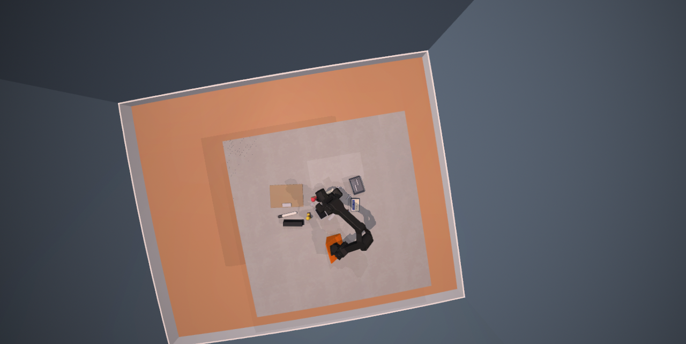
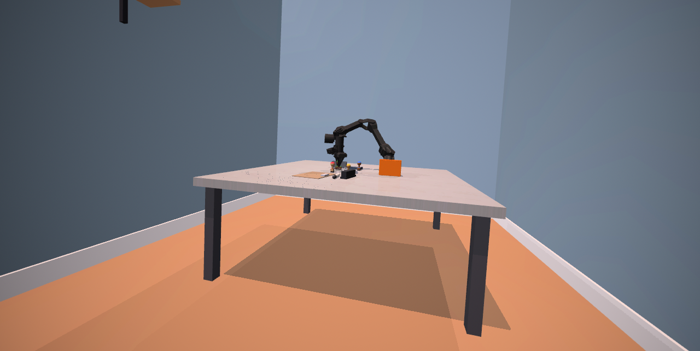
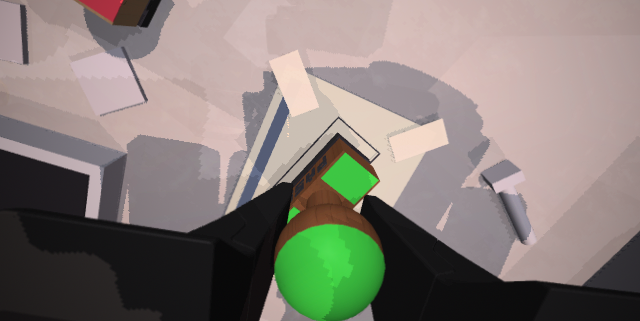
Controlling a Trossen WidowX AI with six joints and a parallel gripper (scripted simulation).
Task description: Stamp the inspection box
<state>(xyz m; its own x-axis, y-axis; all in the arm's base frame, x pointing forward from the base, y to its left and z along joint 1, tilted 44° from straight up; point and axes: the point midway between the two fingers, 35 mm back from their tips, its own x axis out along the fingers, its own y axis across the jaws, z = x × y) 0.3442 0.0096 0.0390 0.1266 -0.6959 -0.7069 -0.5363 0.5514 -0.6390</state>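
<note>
The cream card is 10 mm behind my gripper tip, 10 mm to the right of it and 30 mm below it. From my gripper tip the other things lie so: pass stamp right at my gripper tip; red stamp 110 mm to the left, 10 mm below; ink pad 100 mm behind, 80 mm to the left, 20 mm below.
</note>
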